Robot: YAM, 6 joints.
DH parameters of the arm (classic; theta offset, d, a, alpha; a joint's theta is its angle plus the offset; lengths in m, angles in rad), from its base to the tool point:
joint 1: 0 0.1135 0.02 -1.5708
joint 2: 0 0 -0.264 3.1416
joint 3: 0.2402 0 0.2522 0
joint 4: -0.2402 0 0.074 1.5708
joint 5: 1.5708 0 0 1.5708
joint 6: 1.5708 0.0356 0 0
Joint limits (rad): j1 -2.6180..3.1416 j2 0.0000..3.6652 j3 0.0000..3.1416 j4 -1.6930..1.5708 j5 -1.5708..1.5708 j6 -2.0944..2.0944
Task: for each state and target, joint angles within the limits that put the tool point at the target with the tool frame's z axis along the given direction. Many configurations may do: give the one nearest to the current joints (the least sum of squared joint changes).
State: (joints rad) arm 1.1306 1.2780 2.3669 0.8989 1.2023 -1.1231
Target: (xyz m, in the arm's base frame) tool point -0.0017 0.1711 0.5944 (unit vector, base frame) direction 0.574 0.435 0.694
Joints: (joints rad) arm 1.7121 1.1762 1.5554 0.7247 0.6808 -1.1231
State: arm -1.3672 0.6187 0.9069 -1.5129 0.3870 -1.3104
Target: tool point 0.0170 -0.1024 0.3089 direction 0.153 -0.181 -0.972
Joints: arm -1.4509 0.8733 1.0415 -1.5381 -0.1306 -1.3104
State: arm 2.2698 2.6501 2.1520 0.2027 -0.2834 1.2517
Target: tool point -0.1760 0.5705 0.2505 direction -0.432 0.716 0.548
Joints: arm 1.8574 2.6916 2.2968 0.9902 -0.2136 1.2517
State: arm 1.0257 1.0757 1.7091 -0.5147 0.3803 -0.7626
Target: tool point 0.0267 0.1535 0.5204 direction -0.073 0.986 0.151
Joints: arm 1.3282 0.9525 1.4773 -0.3654 -0.3127 -0.7626
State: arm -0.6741 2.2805 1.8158 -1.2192 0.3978 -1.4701
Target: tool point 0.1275 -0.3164 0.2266 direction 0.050 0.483 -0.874
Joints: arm -1.2104 2.0364 1.6952 -1.6909 -0.2189 -1.4701
